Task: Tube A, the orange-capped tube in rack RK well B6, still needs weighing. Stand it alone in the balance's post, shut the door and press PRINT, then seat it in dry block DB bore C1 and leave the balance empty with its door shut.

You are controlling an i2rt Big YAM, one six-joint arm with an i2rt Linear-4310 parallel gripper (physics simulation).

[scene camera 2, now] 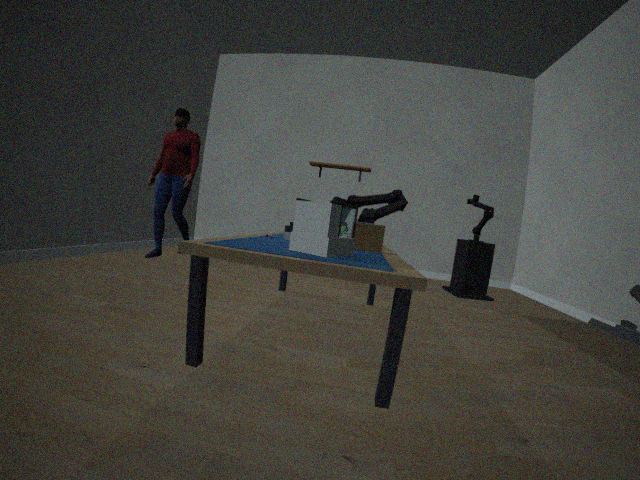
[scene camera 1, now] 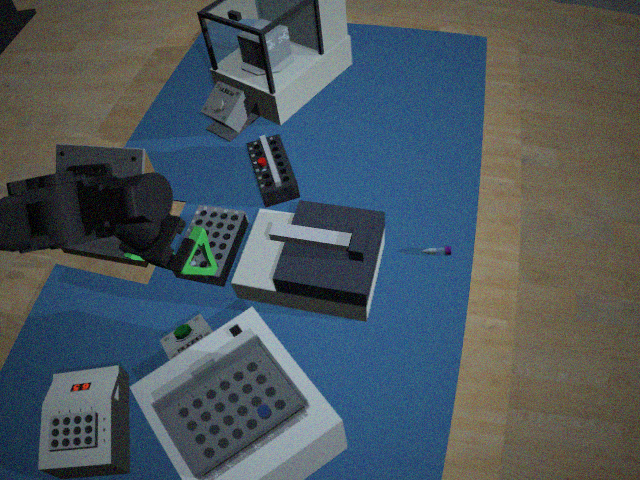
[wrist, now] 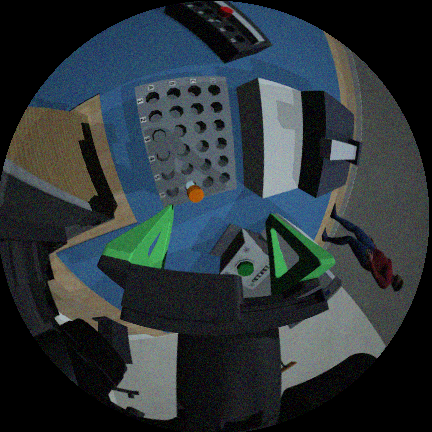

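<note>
My gripper (scene camera 1: 193, 265) is open and holds nothing. In the wrist view, my gripper (wrist: 222, 213) appears again, together with a white and dark machine (wrist: 290, 139).
</note>
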